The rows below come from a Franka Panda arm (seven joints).
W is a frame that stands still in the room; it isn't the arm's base.
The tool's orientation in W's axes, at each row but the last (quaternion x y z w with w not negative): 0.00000 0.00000 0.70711 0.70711; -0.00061 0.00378 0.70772 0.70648; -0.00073 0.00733 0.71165 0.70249; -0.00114 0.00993 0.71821 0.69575; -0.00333 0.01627 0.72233 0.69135; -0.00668 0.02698 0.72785 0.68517; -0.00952 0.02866 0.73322 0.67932; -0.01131 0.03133 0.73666 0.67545; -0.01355 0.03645 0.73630 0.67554
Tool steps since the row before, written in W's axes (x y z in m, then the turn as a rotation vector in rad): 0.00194 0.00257 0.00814 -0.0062 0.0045 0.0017; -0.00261 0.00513 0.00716 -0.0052 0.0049 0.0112; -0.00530 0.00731 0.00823 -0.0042 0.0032 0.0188; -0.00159 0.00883 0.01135 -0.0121 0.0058 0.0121; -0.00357 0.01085 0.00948 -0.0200 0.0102 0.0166; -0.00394 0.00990 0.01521 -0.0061 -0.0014 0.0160; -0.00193 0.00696 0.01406 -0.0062 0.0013 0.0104; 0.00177 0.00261 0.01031 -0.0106 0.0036 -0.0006; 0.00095 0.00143 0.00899 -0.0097 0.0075 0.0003
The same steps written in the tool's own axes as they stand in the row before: 0.00257 -0.00194 0.00814 0.0045 0.0062 0.0017; 0.00509 0.00263 0.00718 0.0048 0.0052 0.0112; 0.00728 0.00528 0.00826 0.0030 0.0043 0.0188; 0.00870 0.00145 0.01147 0.0060 0.0121 0.0120; 0.01073 0.00327 0.00972 0.0106 0.0198 0.0165; 0.00940 0.00380 0.01556 -0.0018 0.0067 0.0157; 0.00633 0.00181 0.01437 0.0012 0.0064 0.0103; 0.00183 -0.00167 0.01049 0.0045 0.0102 -0.0006; 0.00072 -0.00075 0.00909 0.0083 0.0090 0.0006
